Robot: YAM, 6 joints.
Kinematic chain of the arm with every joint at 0, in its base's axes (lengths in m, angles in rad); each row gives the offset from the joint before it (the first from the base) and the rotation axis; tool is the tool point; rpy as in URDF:
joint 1: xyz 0 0 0.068 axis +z
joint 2: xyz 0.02 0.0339 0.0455 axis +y
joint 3: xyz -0.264 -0.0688 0 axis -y
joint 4: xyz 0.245 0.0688 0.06 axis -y
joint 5: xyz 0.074 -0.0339 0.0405 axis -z
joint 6: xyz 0.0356 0 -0.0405 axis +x
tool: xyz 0 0 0 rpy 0 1.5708 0
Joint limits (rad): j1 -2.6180..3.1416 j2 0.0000..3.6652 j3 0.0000..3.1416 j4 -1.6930..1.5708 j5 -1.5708..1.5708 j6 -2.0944..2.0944
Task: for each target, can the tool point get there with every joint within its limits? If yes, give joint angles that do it. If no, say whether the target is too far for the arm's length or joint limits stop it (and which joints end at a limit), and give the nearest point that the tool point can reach.
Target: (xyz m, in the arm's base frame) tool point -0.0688 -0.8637 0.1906
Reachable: no: too far | nearest point -0.0511 -0.6412 0.1703 | short by 0.224 m
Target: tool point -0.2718 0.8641 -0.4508
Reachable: no: too far | nearest point -0.1653 0.5255 -0.2174 | short by 0.425 m
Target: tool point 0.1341 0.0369 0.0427
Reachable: yes | joints 0.4983 1.9185 0.3976 -0.5933 1.0945 -1.1856
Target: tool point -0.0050 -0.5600 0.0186
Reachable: yes | joints -1.6414 2.8575 2.0054 0.5580 -1.3248 0.3007
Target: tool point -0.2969 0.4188 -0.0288
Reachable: yes | joints 2.2504 2.8935 2.1608 -0.6777 1.1353 0.1857
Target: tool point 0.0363 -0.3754 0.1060
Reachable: yes | joints -1.3882 2.0654 1.1489 -0.2639 1.1457 -0.8629
